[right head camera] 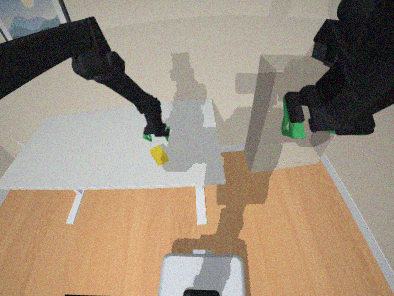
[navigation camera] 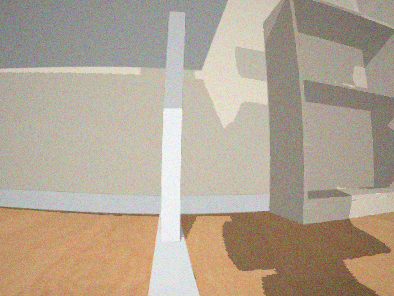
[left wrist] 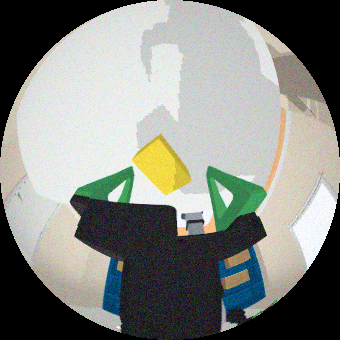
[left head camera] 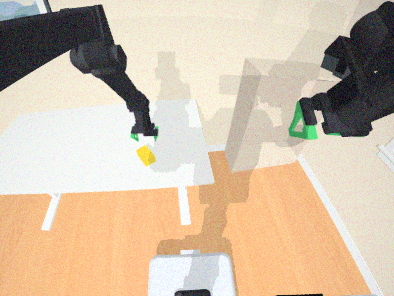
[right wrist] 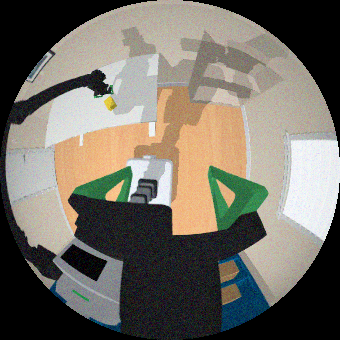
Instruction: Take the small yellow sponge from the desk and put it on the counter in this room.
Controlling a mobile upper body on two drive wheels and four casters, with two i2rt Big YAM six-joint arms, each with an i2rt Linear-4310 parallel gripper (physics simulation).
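Places are measured from the left arm's base along level axes (x ahead, y left, z up), in centimetres.
Pixels of known places: left gripper, fingertip midpoint: point(right head camera: 159, 141) point(left wrist: 169, 170) point(left head camera: 146, 140) point(right wrist: 107, 94); right gripper, fingertip midpoint: point(right head camera: 305, 130) point(left head camera: 308, 132) point(right wrist: 169, 169).
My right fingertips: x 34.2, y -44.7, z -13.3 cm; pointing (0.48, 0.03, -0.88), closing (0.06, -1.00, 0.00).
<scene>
Behind a point stands the place of what it marks.
The small yellow sponge point(left head camera: 146, 155) @[y 0.2, x 72.1, z -64.5 cm] point(right head camera: 159, 155) @[y 0.0, x 72.0, z -64.5 cm] point(left wrist: 161, 165) @[y 1.1, x 75.0, z -64.5 cm] point(right wrist: 110, 104) @[y -1.4, x 71.3, z -64.5 cm] lies on the white desk point(left head camera: 60, 155) @[y 56.2, x 76.2, z -69.0 cm] point(right head camera: 75, 160) @[y 58.3, x 71.5, z -69.0 cm] point(left wrist: 65, 100) @[y 27.7, x 92.7, z -69.0 cm] point(right wrist: 70, 120) @[y 50.7, x 68.7, z -69.0 cm], near its front edge in the head views. My left gripper point(left head camera: 145, 136) @[y -0.3, x 77.3, z -58.8 cm] point(right head camera: 158, 136) @[y -0.3, x 77.3, z -58.8 cm] point(right wrist: 107, 94) @[y -0.3, x 77.3, z -58.8 cm] is open and empty, its green fingers apart. It hangs above the desk close to the sponge; in the left wrist view the sponge shows ahead of and partly between the fingertips. My right gripper point(right wrist: 169, 169) @[y -44.7, x 34.2, z -13.3 cm] is open and empty, held high, well right of the desk. I cannot make out a counter for certain.
A pale shelf unit point(left head camera: 242, 120) @[y -67.5, x 121.3, z -80.1 cm] point(right head camera: 260, 115) @[y -67.4, x 121.9, z -76.4 cm] point(navigation camera: 285, 125) @[y -67.0, x 125.5, z -99.3 cm] stands right of the desk against the wall. A white desk leg point(left head camera: 184, 207) point(right head camera: 201, 207) point(navigation camera: 171, 175) @[y -18.4, x 91.3, z -120.7 cm] stands in front of the navigation camera. A blue unit point(left wrist: 257, 287) with brown boxes shows low in the left wrist view.
</scene>
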